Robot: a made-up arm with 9 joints. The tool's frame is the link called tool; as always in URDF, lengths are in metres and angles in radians.
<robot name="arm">
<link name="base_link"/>
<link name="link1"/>
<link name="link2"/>
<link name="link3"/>
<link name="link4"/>
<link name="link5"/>
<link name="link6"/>
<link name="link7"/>
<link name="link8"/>
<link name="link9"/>
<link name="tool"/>
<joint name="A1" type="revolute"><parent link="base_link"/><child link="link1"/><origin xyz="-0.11 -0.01 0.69"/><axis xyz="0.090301 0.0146 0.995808"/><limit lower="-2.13" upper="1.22"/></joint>
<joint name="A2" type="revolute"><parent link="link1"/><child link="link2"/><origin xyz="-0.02 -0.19 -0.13"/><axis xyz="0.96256 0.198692 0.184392"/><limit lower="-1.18" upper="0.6"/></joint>
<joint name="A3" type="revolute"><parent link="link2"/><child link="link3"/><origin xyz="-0.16 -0.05 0.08"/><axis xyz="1 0 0"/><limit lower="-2.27" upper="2.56"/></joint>
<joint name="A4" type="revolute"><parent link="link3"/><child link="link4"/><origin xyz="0 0.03 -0.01"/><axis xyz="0.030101 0.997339 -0.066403"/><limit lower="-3" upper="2.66"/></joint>
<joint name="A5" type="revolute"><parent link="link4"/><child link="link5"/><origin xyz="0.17 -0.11 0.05"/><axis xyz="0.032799 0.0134 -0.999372"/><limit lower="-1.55" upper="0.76"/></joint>
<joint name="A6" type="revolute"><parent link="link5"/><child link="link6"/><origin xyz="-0.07 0.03 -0.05"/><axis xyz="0 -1 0"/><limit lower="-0.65" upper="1.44"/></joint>
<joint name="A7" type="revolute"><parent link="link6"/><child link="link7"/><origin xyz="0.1 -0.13 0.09"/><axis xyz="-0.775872 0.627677 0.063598"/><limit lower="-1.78" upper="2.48"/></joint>
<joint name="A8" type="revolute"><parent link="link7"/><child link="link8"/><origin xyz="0.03 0 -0.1"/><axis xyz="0 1 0"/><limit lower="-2.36" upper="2.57"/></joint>
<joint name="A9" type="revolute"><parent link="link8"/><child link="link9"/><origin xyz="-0.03 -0.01 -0.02"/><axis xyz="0 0 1"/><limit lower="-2.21" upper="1.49"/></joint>
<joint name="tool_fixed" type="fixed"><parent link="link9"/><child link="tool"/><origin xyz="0 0.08 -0.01" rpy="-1.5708 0 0"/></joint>
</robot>
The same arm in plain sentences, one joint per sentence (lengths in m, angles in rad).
The arm has nine revolute joints in a row. What follows holds with every joint at zero, and every direction is one of the base frame's.
The first joint lies 0.1100 m along -x and 0.0100 m along -y and 0.6900 m along +z from the base frame's origin and rotates about the direction (0.090301, 0.0146, 0.995808), from -2.1300 to 1.2200 rad.
The second joint lies 0.0200 m along -x and 0.1900 m along -y and 0.1300 m along -z from the first joint and rotates about the direction (0.96256, 0.198692, 0.184392), from -1.1800 to 0.6000 rad.
The third joint lies 0.1600 m along -x and 0.0500 m along -y and 0.0800 m along +z from the second joint and rotates about +x, from -2.2700 to 2.5600 rad.
The fourth joint lies 0.0300 m along +y and 0.0100 m along -z from the third joint and rotates about the direction (0.030101, 0.997339, -0.066403), from -3.0000 to 2.6600 rad.
The fifth joint lies 0.1700 m along +x and 0.1100 m along -y and 0.0500 m along +z from the fourth joint and rotates about the direction (0.032799, 0.0134, -0.999372), from -1.5500 to 0.7600 rad.
The sixth joint lies 0.0700 m along -x and 0.0300 m along +y and 0.0500 m along -z from the fifth joint and rotates about -y, from -0.6500 to 1.4400 rad.
The seventh joint lies 0.1000 m along +x and 0.1300 m along -y and 0.0900 m along +z from the sixth joint and rotates about the direction (-0.775872, 0.627677, 0.063598), from -1.7800 to 2.4800 rad.
The eighth joint lies 0.0300 m along +x and 0.1000 m along -z from the seventh joint and rotates about +y, from -2.3600 to 2.5700 rad.
The ninth joint lies 0.0300 m along -x and 0.0100 m along -y and 0.0200 m along -z from the eighth joint and rotates about +z, from -2.2100 to 1.4900 rad.
The tool frame, which is the frame that the pose is given for, lies 0.0800 m along +y and 0.0100 m along -z from the ninth joint; its axes are the base frame's turned by roll -1.5708, pitch 0.0000 and yaw 0.0000 rad (as in URDF: about the fixed x, then y, then z).

